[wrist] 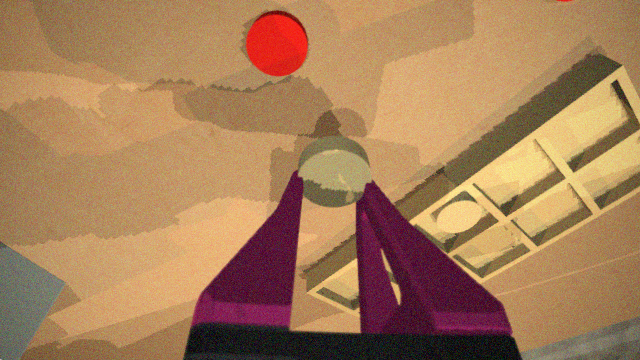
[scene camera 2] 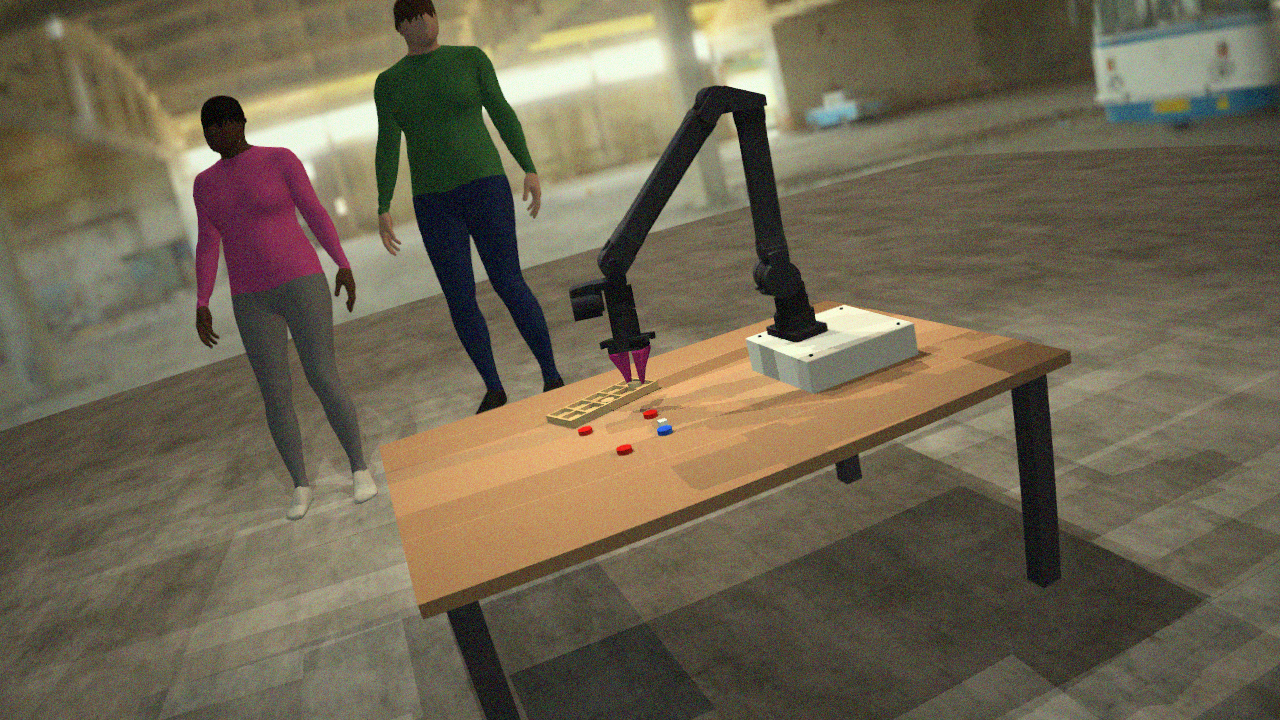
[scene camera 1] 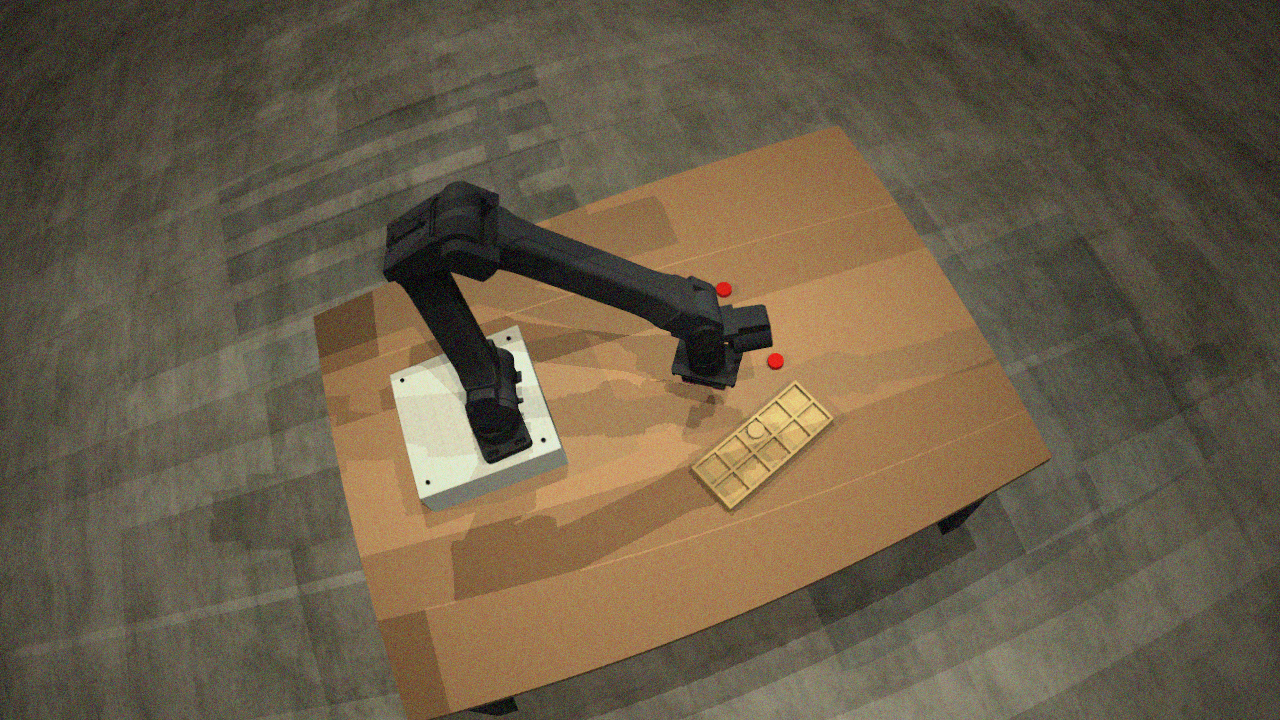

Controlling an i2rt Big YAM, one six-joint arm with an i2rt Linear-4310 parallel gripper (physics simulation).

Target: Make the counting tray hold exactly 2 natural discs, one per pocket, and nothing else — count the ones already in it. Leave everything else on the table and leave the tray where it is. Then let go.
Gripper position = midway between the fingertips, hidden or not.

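A counting tray (scene camera 1: 737,467) is visible together with the gripper (scene camera 1: 710,380). Scene camera 2 has the gripper (scene camera 2: 636,384) and the tray (scene camera 2: 580,412) as well, and the wrist view takes in both the tray (wrist: 558,165) and the gripper (wrist: 330,183).
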